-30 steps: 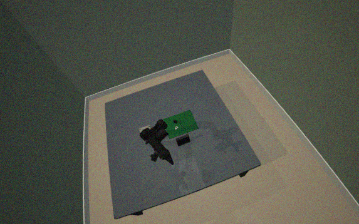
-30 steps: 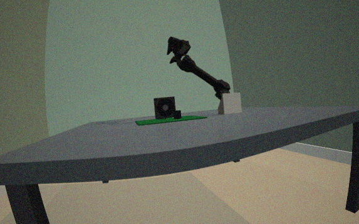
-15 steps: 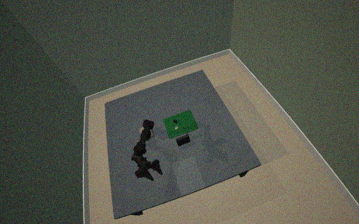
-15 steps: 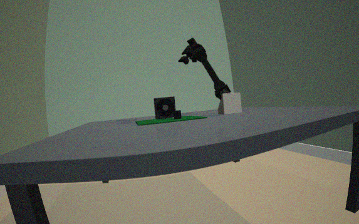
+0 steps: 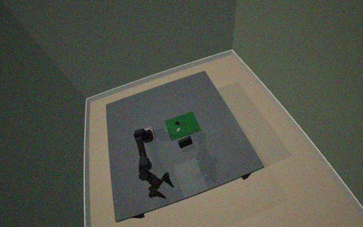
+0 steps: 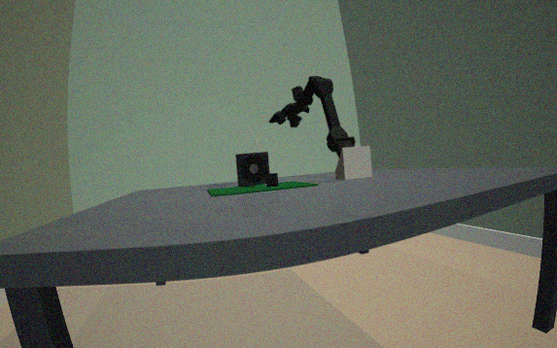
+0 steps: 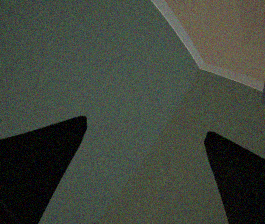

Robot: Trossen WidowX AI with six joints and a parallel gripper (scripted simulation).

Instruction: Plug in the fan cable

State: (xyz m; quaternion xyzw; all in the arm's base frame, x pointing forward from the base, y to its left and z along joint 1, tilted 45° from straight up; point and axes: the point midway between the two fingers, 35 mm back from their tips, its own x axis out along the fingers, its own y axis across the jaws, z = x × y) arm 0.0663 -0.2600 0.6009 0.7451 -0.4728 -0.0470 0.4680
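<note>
The black plug is 22 cm ahead of my gripper tip, 66 cm to the left of it and 28 cm below it. The rest, counted from my gripper tip: green board: 26 cm ahead, 63 cm to the left, 32 cm below; black fan: 22 cm ahead, 42 cm to the left, 25 cm below; white fan header: 21 cm ahead, 59 cm to the left, 31 cm below.
</note>
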